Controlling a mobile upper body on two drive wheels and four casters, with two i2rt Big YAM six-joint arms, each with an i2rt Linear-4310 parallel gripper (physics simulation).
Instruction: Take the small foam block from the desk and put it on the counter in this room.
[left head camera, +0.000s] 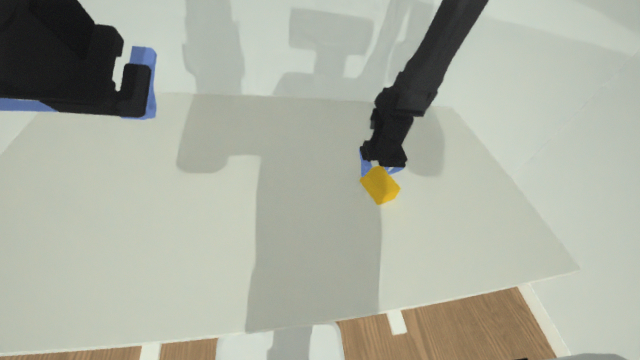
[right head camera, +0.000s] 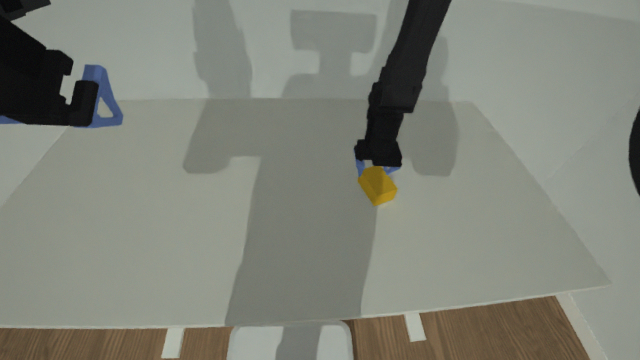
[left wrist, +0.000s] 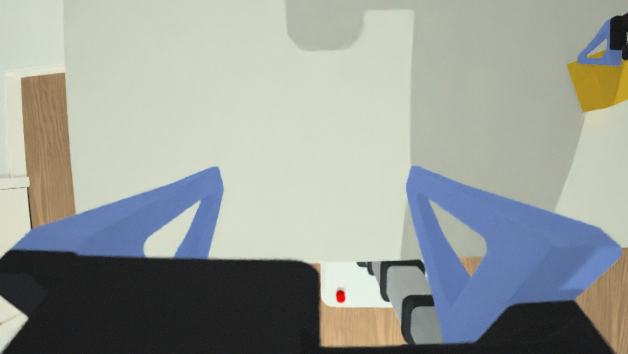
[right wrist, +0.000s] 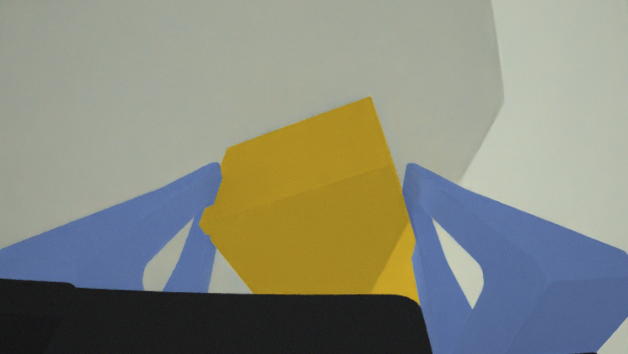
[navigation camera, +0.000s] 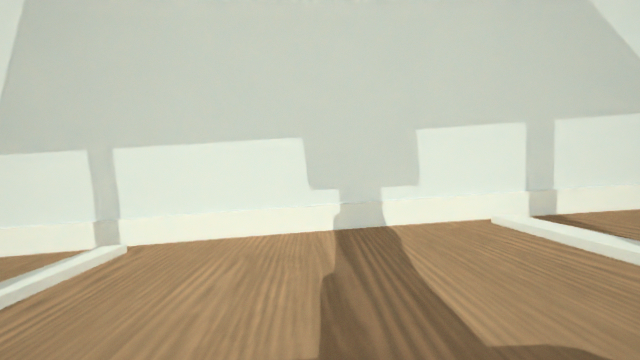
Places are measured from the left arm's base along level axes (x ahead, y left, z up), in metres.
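Pixels of known places: left gripper, between the fingertips: (left head camera: 108, 109) (right head camera: 85, 118) (left wrist: 314, 176); right gripper, between the fingertips: (left head camera: 373, 175) (right head camera: 371, 175) (left wrist: 596, 60) (right wrist: 313, 178).
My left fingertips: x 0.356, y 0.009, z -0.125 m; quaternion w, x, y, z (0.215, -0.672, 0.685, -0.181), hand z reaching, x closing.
Behind a point stands the place of what it marks.
The small foam block, a yellow block (left head camera: 380, 186) {z -0.412, x 0.479, y -0.455 m} (right head camera: 377, 187) {z -0.413, x 0.477, y -0.460 m} (left wrist: 597, 85) {z -0.417, x 0.488, y -0.442 m} (right wrist: 310, 200) {z -0.412, x 0.544, y -0.458 m}, is between the blue fingers of my right gripper (right wrist: 313, 178) {z -0.435, x 0.535, y -0.459 m}, which is shut on it. It is tilted, low over a white table top (left head camera: 150, 250) {z -0.460, x 0.347, y 0.069 m} (right head camera: 125, 250) {z -0.460, x 0.329, y 0.121 m} (left wrist: 300, 125) {z -0.460, x 0.428, y 0.051 m}; whether it touches the surface I cannot tell. My left gripper (left wrist: 314, 176) {z -0.125, x 0.356, y 0.009 m} is open and empty, above the table top at the left of the head views. Whether this table top is the desk or the counter the views do not tell.
A pale wall (left head camera: 590, 165) {z -0.573, x 0.755, y -1.845 m} (right head camera: 575, 125) {z -0.571, x 1.014, y -1.650 m} stands beyond and right of the table. Wooden floor (left head camera: 460, 325) {z -1.410, x 0.234, y -1.274 m} (navigation camera: 225, 300) {z -1.410, x 0.645, y -0.060 m} and a white base part (right head camera: 250, 345) {z -1.150, x 0.226, y -0.059 m} show at its near edge. Two white floor bars (navigation camera: 65, 272) {z -1.392, x 0.759, y 0.350 m} (navigation camera: 575, 237) flank the navigation view, before a wall baseboard (navigation camera: 200, 227) {z -1.366, x 0.955, y 0.173 m}.
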